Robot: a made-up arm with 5 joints.
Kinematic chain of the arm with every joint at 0, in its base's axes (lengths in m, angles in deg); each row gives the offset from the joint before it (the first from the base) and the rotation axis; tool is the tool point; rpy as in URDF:
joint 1: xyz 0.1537 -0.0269 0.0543 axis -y
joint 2: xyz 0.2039 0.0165 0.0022 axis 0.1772 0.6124 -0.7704
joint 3: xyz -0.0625 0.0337 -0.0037 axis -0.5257 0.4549 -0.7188
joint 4: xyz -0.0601 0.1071 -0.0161 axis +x
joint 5: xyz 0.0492 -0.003 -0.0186 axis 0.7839 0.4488 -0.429
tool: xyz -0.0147 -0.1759 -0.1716 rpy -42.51 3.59 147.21
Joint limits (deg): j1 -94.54..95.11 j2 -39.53..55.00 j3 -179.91..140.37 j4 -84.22..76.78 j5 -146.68..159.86
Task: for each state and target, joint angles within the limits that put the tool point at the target. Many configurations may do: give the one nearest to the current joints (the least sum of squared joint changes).
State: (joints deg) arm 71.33 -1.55 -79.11 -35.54 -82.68
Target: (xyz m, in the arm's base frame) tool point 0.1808 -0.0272 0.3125
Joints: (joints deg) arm 49.13 -3.10 -80.49 -28.21 -68.76
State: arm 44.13 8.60 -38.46 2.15 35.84
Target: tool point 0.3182 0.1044 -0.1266
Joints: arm 29.88 8.52 -29.30 -6.64 38.84
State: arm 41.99 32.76 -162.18 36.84 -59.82
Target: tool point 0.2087 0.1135 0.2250
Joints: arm 16.63 6.00 -168.69 32.10 -66.13
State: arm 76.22 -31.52 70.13 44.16 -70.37
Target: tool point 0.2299 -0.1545 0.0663
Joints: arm 68.91 -12.53 90.00 44.71 -59.05
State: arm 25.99 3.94 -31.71 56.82 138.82
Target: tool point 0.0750 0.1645 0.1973
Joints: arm 9.59 -8.08 -10.28 54.19 139.16
